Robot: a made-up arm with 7 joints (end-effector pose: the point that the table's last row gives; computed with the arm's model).
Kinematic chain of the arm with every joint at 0, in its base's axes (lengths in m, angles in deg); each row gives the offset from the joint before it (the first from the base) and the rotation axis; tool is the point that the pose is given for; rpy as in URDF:
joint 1: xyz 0 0.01 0.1 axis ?
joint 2: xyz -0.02 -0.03 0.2 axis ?
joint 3: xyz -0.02 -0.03 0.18 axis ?
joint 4: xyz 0 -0.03 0.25 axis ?
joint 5: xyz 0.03 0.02 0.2 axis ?
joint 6: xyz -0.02 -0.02 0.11 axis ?
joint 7: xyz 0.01 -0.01 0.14 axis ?
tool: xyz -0.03 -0.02 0 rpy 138.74 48.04 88
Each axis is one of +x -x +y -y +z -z.
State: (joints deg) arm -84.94 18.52 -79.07 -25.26 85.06 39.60 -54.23
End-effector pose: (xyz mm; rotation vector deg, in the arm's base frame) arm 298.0 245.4 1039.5 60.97 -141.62 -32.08
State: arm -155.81 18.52 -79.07 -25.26 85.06 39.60 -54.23
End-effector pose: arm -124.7 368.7 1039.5 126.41 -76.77 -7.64
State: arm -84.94 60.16 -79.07 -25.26 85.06 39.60 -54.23
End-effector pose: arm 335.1 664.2 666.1 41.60 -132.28 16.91
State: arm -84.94 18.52 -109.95 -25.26 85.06 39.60 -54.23
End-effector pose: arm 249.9 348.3 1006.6 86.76 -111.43 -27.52
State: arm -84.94 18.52 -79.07 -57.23 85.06 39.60 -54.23
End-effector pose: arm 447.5 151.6 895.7 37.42 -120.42 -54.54
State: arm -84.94 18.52 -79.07 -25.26 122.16 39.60 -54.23
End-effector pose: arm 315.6 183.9 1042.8 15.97 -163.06 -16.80
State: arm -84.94 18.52 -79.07 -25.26 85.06 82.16 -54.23
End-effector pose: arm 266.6 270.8 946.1 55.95 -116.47 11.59
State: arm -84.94 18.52 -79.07 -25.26 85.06 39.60 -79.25
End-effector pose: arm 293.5 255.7 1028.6 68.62 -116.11 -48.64
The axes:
joint 1: -z
joint 2: +y
joint 3: -z
joint 4: +y
joint 5: -z
joint 6: +y
joint 7: -z

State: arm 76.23 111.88 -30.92 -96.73 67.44 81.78 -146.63
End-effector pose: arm -205.0 -522.1 316.3 78.54 2.79 86.90
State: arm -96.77 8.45 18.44 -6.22 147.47 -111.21 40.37
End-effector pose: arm -11.2 199.5 954.9 50.61 -53.06 5.09
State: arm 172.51 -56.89 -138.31 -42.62 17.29 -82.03 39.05
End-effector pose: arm 345.2 329.1 773.8 55.38 -2.47 2.39
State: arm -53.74 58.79 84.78 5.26 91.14 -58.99 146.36
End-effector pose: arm 536.6 536.1 640.2 26.93 -126.97 50.49
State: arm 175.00 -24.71 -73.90 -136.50 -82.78 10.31 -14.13
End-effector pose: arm 139.2 448.1 406.1 -52.26 48.88 -103.62
